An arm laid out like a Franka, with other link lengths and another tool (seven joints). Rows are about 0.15 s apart.
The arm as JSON. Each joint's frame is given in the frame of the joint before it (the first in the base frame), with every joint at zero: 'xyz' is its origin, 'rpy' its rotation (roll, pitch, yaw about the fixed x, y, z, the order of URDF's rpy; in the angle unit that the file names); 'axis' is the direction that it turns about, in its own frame. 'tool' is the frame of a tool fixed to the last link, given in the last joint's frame.
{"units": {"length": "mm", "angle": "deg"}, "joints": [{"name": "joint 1", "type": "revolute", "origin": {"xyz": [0.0, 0.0, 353.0], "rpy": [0.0, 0.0, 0.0]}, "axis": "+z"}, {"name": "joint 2", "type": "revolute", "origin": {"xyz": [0.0, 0.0, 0.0], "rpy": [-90.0, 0.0, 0.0]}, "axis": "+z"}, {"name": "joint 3", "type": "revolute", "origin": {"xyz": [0.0, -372.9, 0.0], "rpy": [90.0, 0.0, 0.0]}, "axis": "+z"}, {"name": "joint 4", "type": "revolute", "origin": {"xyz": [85.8, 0.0, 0.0], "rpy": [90.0, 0.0, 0.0]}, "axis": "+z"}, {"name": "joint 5", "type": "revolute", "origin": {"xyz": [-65.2, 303.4, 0.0], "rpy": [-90.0, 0.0, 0.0]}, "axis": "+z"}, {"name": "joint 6", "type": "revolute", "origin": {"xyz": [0.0, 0.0, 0.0], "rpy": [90.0, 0.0, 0.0]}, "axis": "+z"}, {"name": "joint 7", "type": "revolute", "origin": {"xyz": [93.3, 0.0, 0.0], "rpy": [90.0, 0.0, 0.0]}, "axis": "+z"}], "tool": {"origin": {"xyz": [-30.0, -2.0, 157.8], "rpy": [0.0, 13.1, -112.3]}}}
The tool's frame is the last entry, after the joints.
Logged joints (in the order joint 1, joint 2, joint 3, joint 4, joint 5, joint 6, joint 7), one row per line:
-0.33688 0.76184 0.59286 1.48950 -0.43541 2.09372 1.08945
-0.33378 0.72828 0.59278 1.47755 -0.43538 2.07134 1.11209
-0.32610 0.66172 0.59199 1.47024 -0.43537 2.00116 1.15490
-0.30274 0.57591 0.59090 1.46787 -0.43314 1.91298 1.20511
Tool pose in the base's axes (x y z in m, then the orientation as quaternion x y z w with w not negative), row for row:
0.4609 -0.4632 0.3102 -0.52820 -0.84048 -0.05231 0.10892
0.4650 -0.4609 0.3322 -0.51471 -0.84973 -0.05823 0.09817
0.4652 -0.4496 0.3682 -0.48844 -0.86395 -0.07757 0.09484
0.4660 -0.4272 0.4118 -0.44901 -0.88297 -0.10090 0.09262
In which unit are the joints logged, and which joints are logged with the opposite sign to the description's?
The joints are logged in radians. Opposite sign: joint 3, joint 4, joint 5, joint 7.
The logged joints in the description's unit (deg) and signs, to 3 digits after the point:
-19.302 43.650 -33.968 -85.342 24.947 119.961 -62.421
-19.124 41.727 -33.964 -84.657 24.945 118.679 -63.718
-18.684 37.914 -33.919 -84.239 24.945 114.658 -66.171
-17.346 32.997 -33.856 -84.103 24.817 109.606 -69.048

